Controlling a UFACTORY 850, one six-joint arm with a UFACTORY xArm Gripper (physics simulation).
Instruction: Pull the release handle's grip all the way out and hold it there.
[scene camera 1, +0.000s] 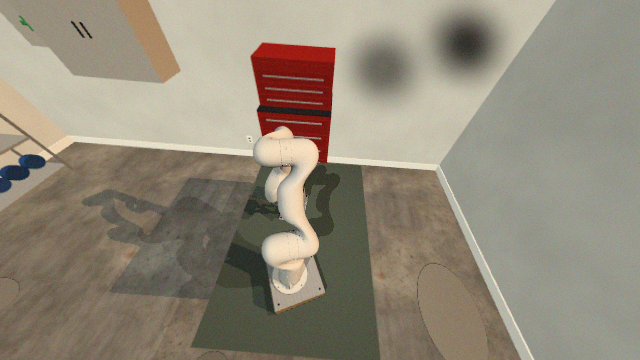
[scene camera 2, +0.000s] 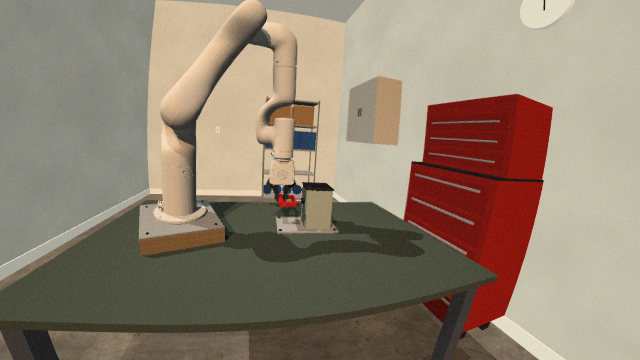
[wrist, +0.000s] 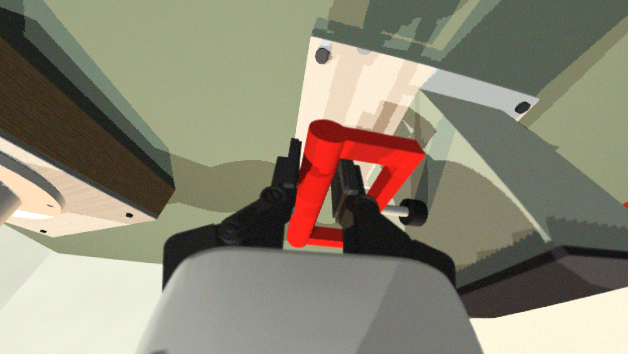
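Observation:
The release handle's red grip (scene camera 2: 288, 204) (wrist: 312, 195) is a rectangular loop with a thick round bar. A short metal rod (wrist: 396, 211) shows between the loop and a black collar (wrist: 414, 212) on the housing side. The beige housing (scene camera 2: 318, 209) with a black top stands on a pale base plate (scene camera 2: 288, 226) (wrist: 324, 95). My gripper (scene camera 2: 282, 193) (wrist: 317, 157) is shut on the thick bar, one black finger outside the loop and the other through its opening. In scene camera 1 the arm hides the gripper and grip.
The arm's base block (scene camera 1: 302, 298) (scene camera 2: 182, 242) (wrist: 90, 125) stands on the dark green table (scene camera 1: 345, 310) (scene camera 2: 250, 295). The housing is right beside the finger inside the loop. A red tool cabinet (scene camera 1: 295, 90) (scene camera 2: 465, 200) stands beyond the table, by the wall.

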